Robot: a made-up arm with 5 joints.
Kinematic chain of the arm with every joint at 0, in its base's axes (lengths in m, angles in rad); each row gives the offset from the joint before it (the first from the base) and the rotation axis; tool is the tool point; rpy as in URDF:
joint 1: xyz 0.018 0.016 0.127 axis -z
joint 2: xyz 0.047 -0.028 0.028 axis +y
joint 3: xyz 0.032 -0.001 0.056 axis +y
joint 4: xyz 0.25 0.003 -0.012 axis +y
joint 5: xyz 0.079 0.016 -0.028 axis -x
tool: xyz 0.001 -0.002 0.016 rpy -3.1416 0 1.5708
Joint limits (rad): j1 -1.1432..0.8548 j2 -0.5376..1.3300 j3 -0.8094..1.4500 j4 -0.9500..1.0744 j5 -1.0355..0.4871
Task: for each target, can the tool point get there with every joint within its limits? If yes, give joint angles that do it. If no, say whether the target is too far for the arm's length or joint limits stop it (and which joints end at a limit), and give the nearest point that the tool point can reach.
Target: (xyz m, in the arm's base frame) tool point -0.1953 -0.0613 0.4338
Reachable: no: joint limits stop it (at a limit: joint 1, joint 2, joint 3, joint 4) | nearest point 0.0492 -0.0529 0.5316 | short by 0.263 m
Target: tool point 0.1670 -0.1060 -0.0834
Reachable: yes | joints 0.6135 0.1944 0.7684 0.8355 -0.1216
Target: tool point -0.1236 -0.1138 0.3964
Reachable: no: joint limits stop it (at a limit: joint 1, joint 2, joint 3, joint 4) | nearest point 0.0491 -0.0538 0.5322 | short by 0.228 m
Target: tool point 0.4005 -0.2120 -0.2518
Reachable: no: too far | nearest point 0.2992 -0.1516 -0.1152 | short by 0.181 m
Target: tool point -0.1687 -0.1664 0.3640
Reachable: no: joint limits stop it (at a limit: joint 2, joint 3, joint 4, joint 5) | nearest point -0.1088 -0.1079 0.1287 | short by 0.250 m
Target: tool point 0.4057 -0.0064 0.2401
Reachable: yes | joints 0.0156 0.0802 -0.4445 0.8053 -0.2783
